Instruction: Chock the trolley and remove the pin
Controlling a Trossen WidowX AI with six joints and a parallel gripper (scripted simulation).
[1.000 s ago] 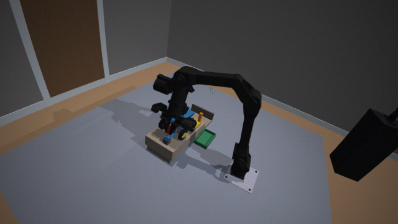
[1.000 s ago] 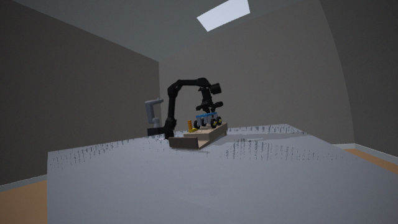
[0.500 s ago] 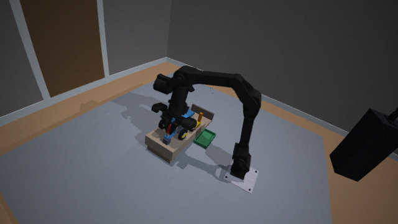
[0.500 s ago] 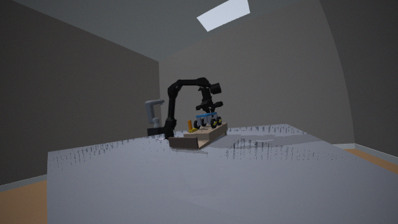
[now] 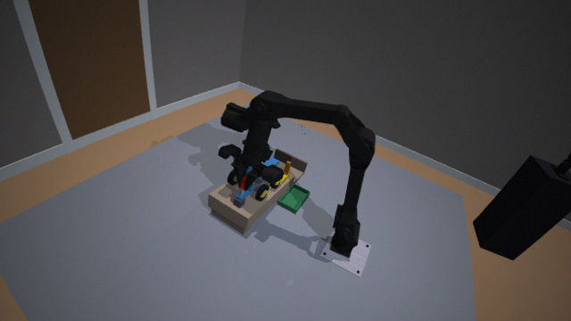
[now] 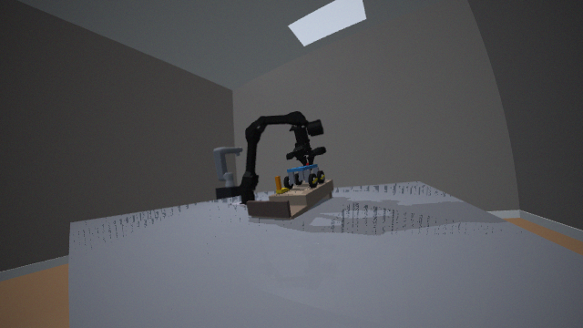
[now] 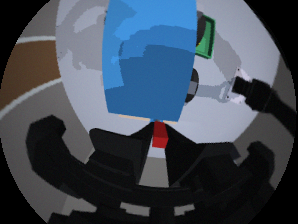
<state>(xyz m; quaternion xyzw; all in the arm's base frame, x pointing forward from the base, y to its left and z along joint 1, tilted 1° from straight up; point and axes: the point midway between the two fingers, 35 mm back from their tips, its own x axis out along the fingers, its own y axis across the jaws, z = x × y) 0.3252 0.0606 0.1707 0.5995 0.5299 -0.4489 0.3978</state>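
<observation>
The yellow chock lies 50 mm behind my gripper tip, 200 mm to the right of it and 60 mm below it. Also, from my gripper tip: tan ramp 10 mm ahead, 110 mm to the right, 90 mm below; blue trolley 10 mm ahead, 100 mm to the right, 30 mm below; red-headed stop pin right at my gripper tip.
</observation>
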